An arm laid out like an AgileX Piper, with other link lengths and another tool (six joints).
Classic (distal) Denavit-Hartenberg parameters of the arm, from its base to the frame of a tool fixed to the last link. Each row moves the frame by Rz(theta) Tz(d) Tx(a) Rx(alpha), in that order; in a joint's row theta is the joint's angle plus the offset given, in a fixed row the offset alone. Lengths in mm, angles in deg.
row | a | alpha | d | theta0
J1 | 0 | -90 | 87.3 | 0
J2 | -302.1 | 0 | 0 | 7.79
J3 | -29.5 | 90 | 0 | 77.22
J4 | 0 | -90 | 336 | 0
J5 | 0 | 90 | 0 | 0
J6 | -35.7 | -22 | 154.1 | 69.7
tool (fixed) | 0 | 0 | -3.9 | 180
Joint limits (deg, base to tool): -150..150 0..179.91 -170..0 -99.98..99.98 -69.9..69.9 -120..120
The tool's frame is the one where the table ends.
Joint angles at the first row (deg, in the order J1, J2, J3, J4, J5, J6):
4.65 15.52 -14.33 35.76 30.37 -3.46
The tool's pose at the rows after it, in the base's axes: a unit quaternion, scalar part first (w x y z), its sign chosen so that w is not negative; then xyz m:
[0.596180, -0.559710, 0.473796, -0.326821, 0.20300, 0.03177, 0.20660]
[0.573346, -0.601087, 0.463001, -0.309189, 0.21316, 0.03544, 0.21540]
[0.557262, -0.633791, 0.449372, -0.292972, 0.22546, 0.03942, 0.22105]
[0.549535, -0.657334, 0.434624, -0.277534, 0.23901, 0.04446, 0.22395]
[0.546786, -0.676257, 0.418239, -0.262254, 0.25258, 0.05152, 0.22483]
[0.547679, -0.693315, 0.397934, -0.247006, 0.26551, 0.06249, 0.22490]
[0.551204, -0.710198, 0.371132, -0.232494, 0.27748, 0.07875, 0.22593]
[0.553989, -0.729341, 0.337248, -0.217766, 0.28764, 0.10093, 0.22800]
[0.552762, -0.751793, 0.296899, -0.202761, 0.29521, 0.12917, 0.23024]
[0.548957, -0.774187, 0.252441, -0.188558, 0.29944, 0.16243, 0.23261]
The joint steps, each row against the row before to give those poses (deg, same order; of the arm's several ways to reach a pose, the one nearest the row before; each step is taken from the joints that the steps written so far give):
0.01 5.74 -4.87 -1.62 4.94 -1.99
0.00 5.49 -4.33 -1.25 3.82 -2.61
-0.01 5.15 -3.50 0.02 2.44 -3.48
0.05 4.72 -2.73 1.31 1.22 -4.04
0.57 4.35 -2.25 1.63 0.45 -3.89
1.58 4.05 -2.00 1.49 -0.24 -3.38
2.80 3.83 -2.08 1.05 -0.84 -2.83
4.06 3.76 -2.37 0.04 -1.12 -1.93
5.28 3.87 -2.77 -1.57 -1.24 -0.59
6.03 3.95 -3.09 -2.78 -1.34 0.58

